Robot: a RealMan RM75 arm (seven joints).
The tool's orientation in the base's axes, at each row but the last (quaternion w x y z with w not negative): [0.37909, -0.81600, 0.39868, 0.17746]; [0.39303, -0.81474, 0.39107, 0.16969]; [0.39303, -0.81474, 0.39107, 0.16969]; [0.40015, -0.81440, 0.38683, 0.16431]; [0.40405, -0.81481, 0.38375, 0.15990]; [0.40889, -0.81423, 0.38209, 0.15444]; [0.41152, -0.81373, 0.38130, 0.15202]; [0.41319, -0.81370, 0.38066, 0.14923]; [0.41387, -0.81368, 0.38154, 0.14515]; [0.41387, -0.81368, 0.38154, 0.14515]
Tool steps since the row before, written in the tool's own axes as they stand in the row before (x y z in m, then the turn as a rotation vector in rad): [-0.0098, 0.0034, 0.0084, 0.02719, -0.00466, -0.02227]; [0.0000, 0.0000, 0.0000, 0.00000, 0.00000, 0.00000]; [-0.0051, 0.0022, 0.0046, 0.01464, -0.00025, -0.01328]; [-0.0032, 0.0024, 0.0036, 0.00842, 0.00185, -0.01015]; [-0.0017, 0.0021, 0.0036, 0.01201, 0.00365, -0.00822]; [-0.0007, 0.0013, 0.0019, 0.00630, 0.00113, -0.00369]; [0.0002, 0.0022, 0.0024, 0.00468, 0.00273, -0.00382]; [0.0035, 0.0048, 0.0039, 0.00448, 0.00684, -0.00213]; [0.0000, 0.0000, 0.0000, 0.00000, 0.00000, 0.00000]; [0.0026, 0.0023, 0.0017, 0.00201, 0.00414, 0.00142]
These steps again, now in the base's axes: [-0.0086, 0.0101, -0.0013, 0.02021, -0.02912, 0.00060]; [0.0000, 0.0000, 0.0000, 0.00000, 0.00000, 0.00000]; [-0.0048, 0.0053, -0.0011, 0.00910, -0.01755, -0.00001]; [-0.0037, 0.0035, -0.0017, 0.00361, -0.01281, 0.00052]; [-0.0025, 0.0029, -0.0024, 0.00470, -0.01376, -0.00369]; [-0.0013, 0.0014, -0.0015, 0.00309, -0.00644, -0.00189]; [-0.0013, 0.0010, -0.0028, 0.00081, -0.00633, -0.00179]; [-0.0010, -0.0004, -0.0070, -0.00225, -0.00642, -0.00501]; [0.0000, 0.0000, 0.0000, 0.00000, 0.00000, 0.00000]; [0.0002, -0.0008, -0.0038, -0.00161, -0.00141, -0.00431]
